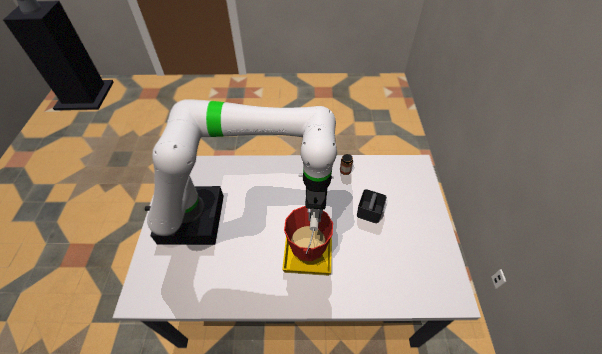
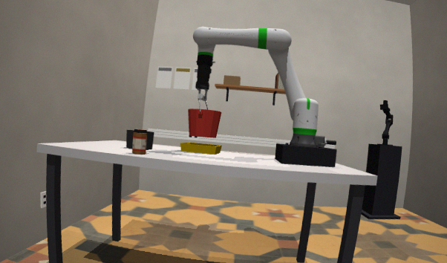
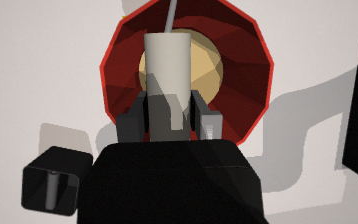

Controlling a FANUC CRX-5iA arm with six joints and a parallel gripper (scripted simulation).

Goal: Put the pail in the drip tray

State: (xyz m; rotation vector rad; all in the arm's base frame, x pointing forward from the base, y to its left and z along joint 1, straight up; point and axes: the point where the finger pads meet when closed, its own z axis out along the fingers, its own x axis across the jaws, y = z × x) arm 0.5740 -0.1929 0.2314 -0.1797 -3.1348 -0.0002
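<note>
The red pail is 10 mm behind my hand and 100 mm below it. Round my hand: brown jar: 190 mm ahead, 480 mm to the left, 270 mm below; then yellow drip tray: 20 mm behind, 310 mm below.
</note>
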